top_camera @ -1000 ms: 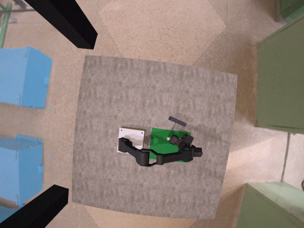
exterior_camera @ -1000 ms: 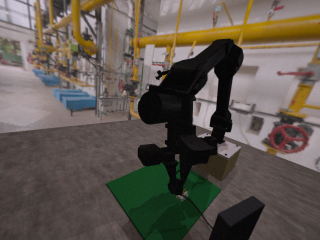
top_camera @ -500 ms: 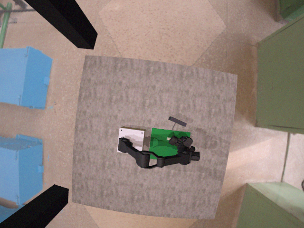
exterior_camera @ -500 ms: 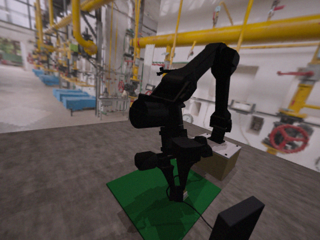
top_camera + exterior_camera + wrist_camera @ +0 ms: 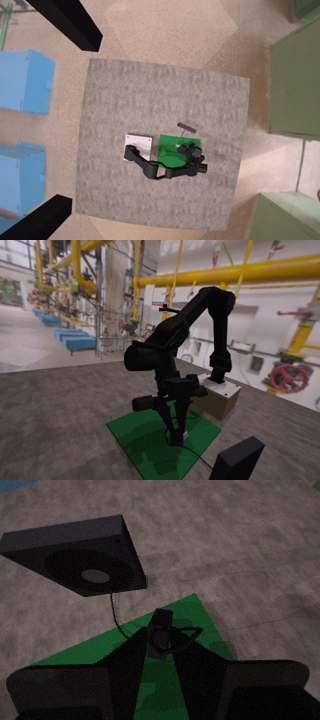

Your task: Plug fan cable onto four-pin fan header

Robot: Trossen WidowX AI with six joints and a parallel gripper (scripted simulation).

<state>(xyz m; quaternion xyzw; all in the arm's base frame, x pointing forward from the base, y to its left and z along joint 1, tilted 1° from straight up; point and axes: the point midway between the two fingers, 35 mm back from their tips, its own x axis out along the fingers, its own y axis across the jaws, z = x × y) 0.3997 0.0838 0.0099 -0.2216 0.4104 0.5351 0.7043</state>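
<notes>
Now: the four-pin header 8 cm below my gripper tip, 8 cm behind it and 3 cm to the right of it. Round my gripper tip: black fan (10 cm to the left, 6 cm behind, 2 cm below); green board (10 cm below, 8 cm to the right, 7 cm behind); black fan plug (1 cm below).
</notes>
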